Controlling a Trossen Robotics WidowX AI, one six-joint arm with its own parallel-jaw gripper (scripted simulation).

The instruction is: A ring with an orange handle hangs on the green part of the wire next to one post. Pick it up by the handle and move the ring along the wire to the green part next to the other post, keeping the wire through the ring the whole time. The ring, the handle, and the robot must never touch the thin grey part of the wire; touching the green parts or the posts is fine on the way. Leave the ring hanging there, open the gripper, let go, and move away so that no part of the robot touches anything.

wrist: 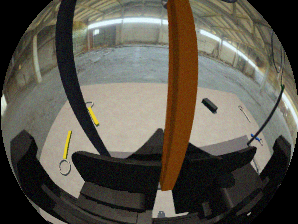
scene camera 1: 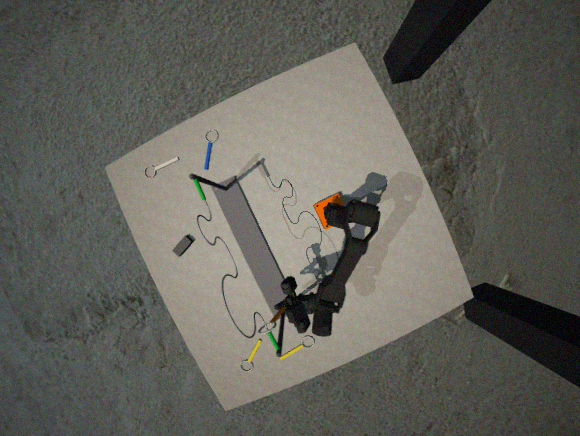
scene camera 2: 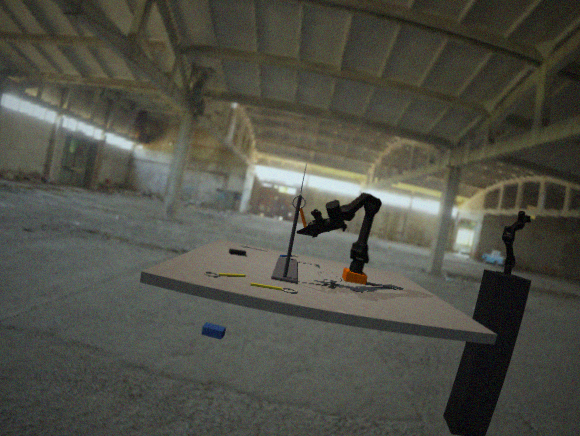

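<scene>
Orange-handled ring, held in my gripper point(scene camera 1: 274, 307). Gripper also in the wrist view point(wrist: 162, 132).
</scene>
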